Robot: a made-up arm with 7 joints. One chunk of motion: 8 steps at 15 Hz.
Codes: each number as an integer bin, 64 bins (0 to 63) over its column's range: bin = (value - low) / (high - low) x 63, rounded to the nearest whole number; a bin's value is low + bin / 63 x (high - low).
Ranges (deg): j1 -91.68..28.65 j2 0..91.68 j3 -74.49..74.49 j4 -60.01..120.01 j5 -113..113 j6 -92.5..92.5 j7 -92.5..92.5
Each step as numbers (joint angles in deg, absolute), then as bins.
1 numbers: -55.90 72.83 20.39 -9.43 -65.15 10.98 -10.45
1 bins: 19 50 40 18 13 35 28
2 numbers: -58.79 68.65 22.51 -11.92 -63.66 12.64 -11.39
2 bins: 17 47 41 17 14 36 28
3 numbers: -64.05 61.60 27.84 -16.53 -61.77 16.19 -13.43
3 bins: 14 42 43 15 14 37 27
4 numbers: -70.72 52.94 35.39 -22.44 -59.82 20.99 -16.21
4 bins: 11 36 46 13 15 39 26
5 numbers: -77.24 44.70 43.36 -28.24 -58.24 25.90 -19.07
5 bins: 8 31 50 11 15 40 25
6 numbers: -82.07 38.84 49.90 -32.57 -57.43 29.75 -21.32
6 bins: 5 27 53 10 15 42 24
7 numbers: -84.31 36.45 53.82 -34.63 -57.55 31.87 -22.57
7 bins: 4 25 54 9 15 42 24
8 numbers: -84.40 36.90 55.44 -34.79 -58.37 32.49 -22.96
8 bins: 4 25 55 9 15 43 24
